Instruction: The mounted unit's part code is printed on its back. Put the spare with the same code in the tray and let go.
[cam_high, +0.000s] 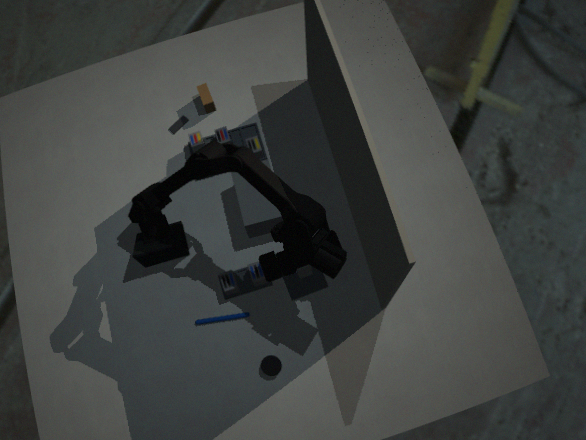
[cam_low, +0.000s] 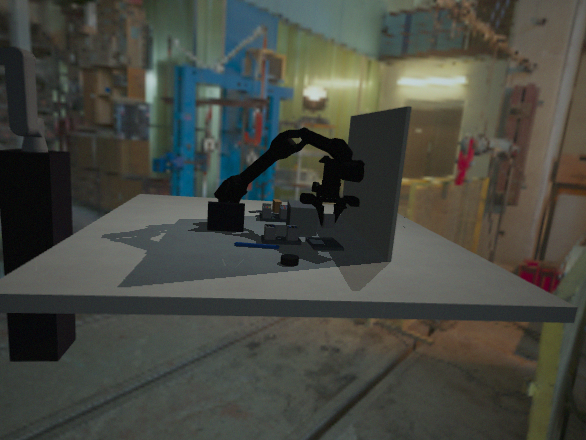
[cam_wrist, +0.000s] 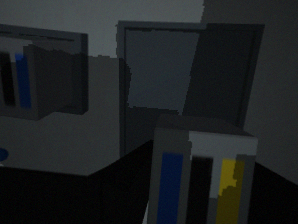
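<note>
The dark flat tray is 60 mm below my gripper tip. The rest, counted from my gripper tip: grey box: 210 mm to the left, 60 mm behind, 20 mm below; then grey spare: 30 mm above; then blue stick: 230 mm behind, 60 mm to the right, 60 mm below.
</note>
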